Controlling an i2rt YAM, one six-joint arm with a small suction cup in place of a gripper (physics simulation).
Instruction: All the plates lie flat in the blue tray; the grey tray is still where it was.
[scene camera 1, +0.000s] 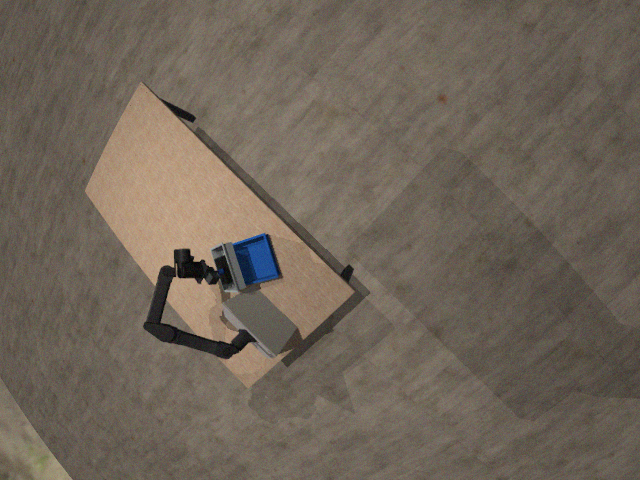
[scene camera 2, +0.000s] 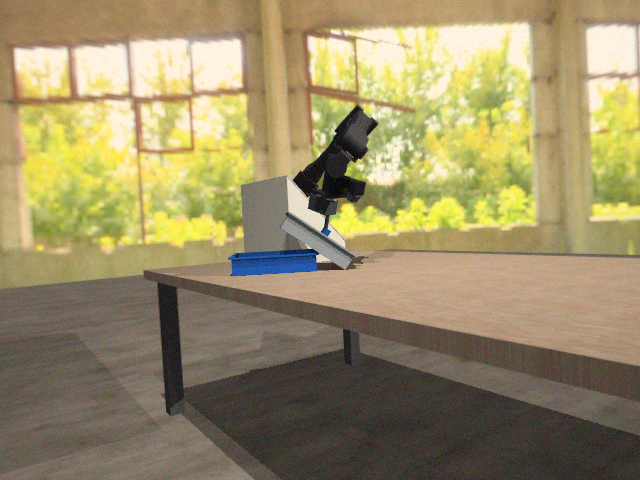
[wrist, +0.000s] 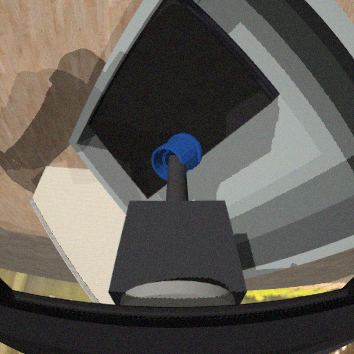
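Seen in the pictures: hand, its tool point: (scene camera 1: 223, 271) (wrist: 176, 144); arm's base, origin of its link: (scene camera 1: 247, 334) (scene camera 2: 286, 206).
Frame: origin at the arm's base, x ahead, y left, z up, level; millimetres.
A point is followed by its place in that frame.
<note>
The blue tray (scene camera 1: 263, 258) {x 243, y -221, z -194 mm} (scene camera 2: 273, 263) {x 365, y -221, z -169 mm} lies flat on the table, and no plate shows in it in the first scene view. The grey tray (scene camera 1: 235, 266) {x 283, y -146, z -58 mm} (scene camera 2: 310, 237) {x 419, y -131, z -104 mm} (wrist: 295, 125) {x 363, y -120, z -119 mm} stands tilted right beside it. A black square plate (scene camera 1: 224, 262) (wrist: 185, 75) lies inside the grey tray; whether more plates are under it I cannot tell. My blue suction cup (scene camera 1: 221, 271) (scene camera 2: 325, 231) (wrist: 187, 150) is tipped off its stem's line and is pressed on the plate near one edge, so I am shut on the plate. The plate still lies in the grey tray.
A large grey-white block (scene camera 1: 263, 320) {x 4, y -100, z -31 mm} (scene camera 2: 264, 217) {x 21, y -97, z -37 mm} (wrist: 80, 210) {x 156, y 66, z -122 mm} with a sloping face stands close to both trays and the arm's base. The wooden table (scene camera 1: 165, 180) {x 1001, y -18, z -197 mm} (scene camera 2: 491, 294) {x 1006, y -111, z -197 mm} (wrist: 40, 30) {x 363, y 110, z -197 mm} has a near corner and edge behind the block.
</note>
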